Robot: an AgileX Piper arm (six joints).
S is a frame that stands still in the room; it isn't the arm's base.
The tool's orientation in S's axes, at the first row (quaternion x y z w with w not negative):
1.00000, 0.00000, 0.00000, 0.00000
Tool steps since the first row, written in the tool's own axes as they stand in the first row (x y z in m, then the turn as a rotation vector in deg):
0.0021, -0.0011, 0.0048, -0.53, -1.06, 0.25
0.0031, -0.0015, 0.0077, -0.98, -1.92, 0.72
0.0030, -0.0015, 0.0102, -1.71, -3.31, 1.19
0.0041, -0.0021, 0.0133, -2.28, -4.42, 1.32
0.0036, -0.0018, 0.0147, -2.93, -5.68, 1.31
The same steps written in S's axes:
0.0021, 0.0011, -0.0048, -0.53, 1.06, -0.25
0.0031, 0.0015, -0.0077, -0.98, 1.92, -0.72
0.0030, 0.0015, -0.0102, -1.71, 3.31, -1.19
0.0041, 0.0021, -0.0133, -2.28, 4.42, -1.32
0.0036, 0.0018, -0.0147, -2.93, 5.68, -1.31

